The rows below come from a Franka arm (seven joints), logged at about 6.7 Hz.
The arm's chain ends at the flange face. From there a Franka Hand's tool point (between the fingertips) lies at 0.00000 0.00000 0.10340 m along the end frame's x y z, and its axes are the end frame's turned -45 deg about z.
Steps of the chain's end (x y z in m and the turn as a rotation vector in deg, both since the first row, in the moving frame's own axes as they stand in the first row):
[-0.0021, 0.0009, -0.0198, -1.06, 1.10, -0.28]
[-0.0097, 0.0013, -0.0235, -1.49, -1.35, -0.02]
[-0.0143, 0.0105, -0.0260, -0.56, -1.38, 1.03]
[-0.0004, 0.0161, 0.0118, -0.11, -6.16, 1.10]
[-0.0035, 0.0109, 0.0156, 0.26, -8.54, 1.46]
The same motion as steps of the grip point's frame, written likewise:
[-0.0021, 0.0019, -0.0198, -1.53, 0.03, -0.28]
[-0.0114, -0.0058, -0.0236, -0.10, -2.01, -0.02]
[-0.0200, -0.0038, -0.0260, 0.58, -1.37, 1.03]
[-0.0196, 0.0033, 0.0112, 4.28, -4.43, 1.10]
[-0.0206, -0.0061, 0.0145, 6.22, -5.85, 1.46]

